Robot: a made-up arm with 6 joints. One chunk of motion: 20 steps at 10 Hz.
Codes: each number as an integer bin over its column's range. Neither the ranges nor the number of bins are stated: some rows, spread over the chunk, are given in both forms.
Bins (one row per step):
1: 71 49 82 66 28 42
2: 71 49 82 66 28 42
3: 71 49 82 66 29 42
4: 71 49 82 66 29 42
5: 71 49 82 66 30 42
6: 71 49 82 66 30 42
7: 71 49 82 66 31 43
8: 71 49 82 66 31 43
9: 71 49 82 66 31 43
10: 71 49 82 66 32 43
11: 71 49 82 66 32 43
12: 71 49 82 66 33 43
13: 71 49 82 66 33 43
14: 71 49 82 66 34 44
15: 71 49 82 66 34 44
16: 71 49 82 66 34 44
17: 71 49 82 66 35 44
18: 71 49 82 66 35 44
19: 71 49 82 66 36 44
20: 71 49 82 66 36 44
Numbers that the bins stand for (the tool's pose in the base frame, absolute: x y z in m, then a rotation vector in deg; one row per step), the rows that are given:
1: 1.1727 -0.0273 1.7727 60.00 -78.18 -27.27
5: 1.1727 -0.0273 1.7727 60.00 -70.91 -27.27
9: 1.1727 -0.0273 1.7727 60.00 -67.27 -23.64
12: 1.1727 -0.0273 1.7727 60.00 -60.00 -23.64
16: 1.1727 -0.0273 1.7727 60.00 -56.36 -20.00
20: 1.1727 -0.0273 1.7727 60.00 -49.09 -20.00
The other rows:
2: 1.1727 -0.0273 1.7727 60.00 -78.18 -27.27
3: 1.1727 -0.0273 1.7727 60.00 -74.55 -27.27
4: 1.1727 -0.0273 1.7727 60.00 -74.55 -27.27
6: 1.1727 -0.0273 1.7727 60.00 -70.91 -27.27
7: 1.1727 -0.0273 1.7727 60.00 -67.27 -23.64
8: 1.1727 -0.0273 1.7727 60.00 -67.27 -23.64
10: 1.1727 -0.0273 1.7727 60.00 -63.64 -23.64
11: 1.1727 -0.0273 1.7727 60.00 -63.64 -23.64
13: 1.1727 -0.0273 1.7727 60.00 -60.00 -23.64
14: 1.1727 -0.0273 1.7727 60.00 -56.36 -20.00
15: 1.1727 -0.0273 1.7727 60.00 -56.36 -20.00
17: 1.1727 -0.0273 1.7727 60.00 -52.73 -20.00
18: 1.1727 -0.0273 1.7727 60.00 -52.73 -20.00
19: 1.1727 -0.0273 1.7727 60.00 -49.09 -20.00

